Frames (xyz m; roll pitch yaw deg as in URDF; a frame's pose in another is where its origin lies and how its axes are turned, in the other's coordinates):
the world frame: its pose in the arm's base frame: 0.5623 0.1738 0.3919 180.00 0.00 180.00
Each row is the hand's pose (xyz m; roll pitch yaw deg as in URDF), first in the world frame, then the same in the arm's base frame.
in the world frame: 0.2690 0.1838 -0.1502 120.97 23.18 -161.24
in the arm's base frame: 0.2933 0.3576 0.5421 -59.03 -23.18 -18.76
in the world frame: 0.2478 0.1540 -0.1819 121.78 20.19 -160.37
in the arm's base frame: 0.3145 0.3278 0.5738 -58.22 -20.19 -19.63
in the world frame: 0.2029 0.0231 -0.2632 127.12 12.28 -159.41
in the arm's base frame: 0.3594 0.1969 0.6551 -52.88 -12.28 -20.59
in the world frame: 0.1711 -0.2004 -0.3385 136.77 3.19 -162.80
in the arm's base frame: 0.3912 -0.0266 0.7304 -43.23 -3.19 -17.20
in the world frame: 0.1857 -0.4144 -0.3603 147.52 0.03 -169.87
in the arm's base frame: 0.3766 -0.2406 0.7522 -32.48 -0.03 -10.13
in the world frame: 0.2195 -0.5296 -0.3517 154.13 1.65 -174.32
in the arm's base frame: 0.3428 -0.3558 0.7436 -25.87 -1.65 -5.68
